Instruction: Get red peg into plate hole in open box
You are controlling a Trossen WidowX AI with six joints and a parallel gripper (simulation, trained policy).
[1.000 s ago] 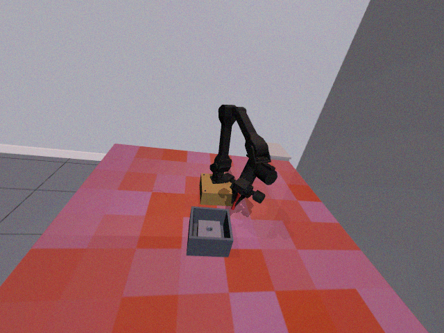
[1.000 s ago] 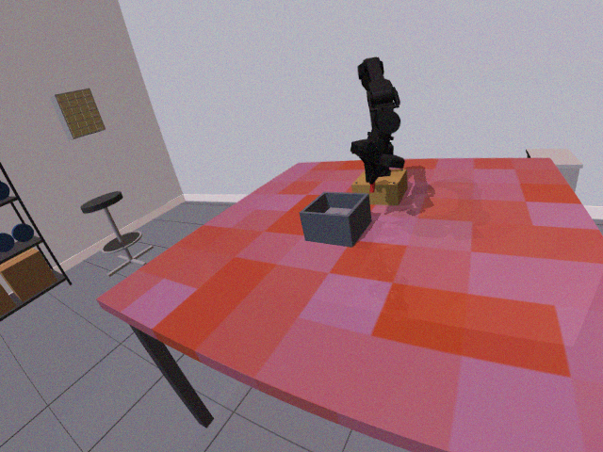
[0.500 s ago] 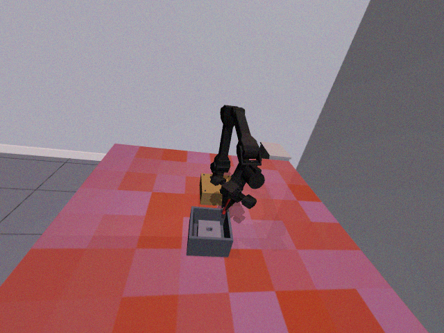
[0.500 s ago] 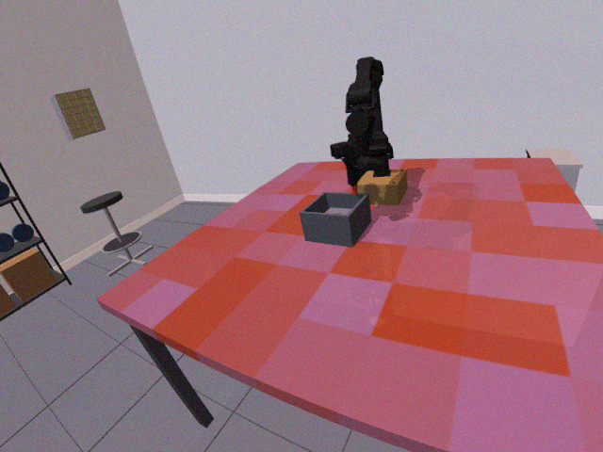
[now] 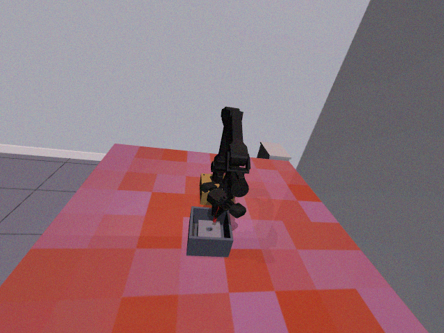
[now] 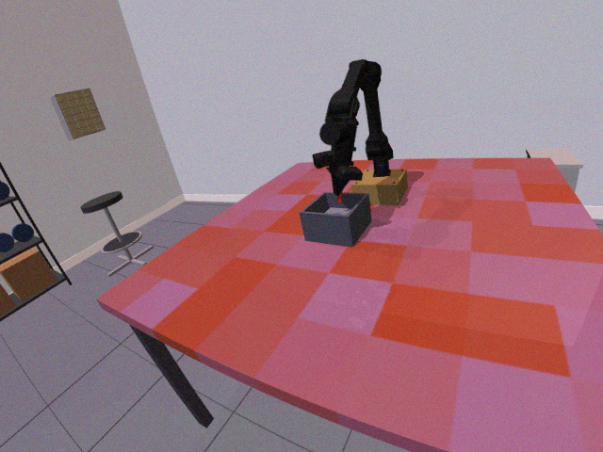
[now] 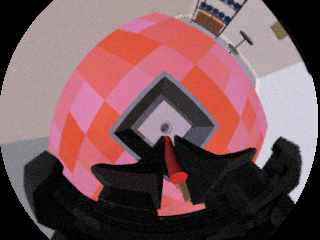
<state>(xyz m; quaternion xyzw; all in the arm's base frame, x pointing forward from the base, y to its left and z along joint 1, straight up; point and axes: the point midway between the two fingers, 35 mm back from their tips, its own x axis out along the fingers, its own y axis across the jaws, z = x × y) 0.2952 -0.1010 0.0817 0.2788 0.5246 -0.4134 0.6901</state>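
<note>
Now: the red peg 10 mm to the left of my gripper tip, 10 mm behind it and 10 mm above it. The rest, counted from my gripper tip: grey box 100 mm below, 10 mm to the right; grey plate 80 mm below, 10 mm to the right.
</note>
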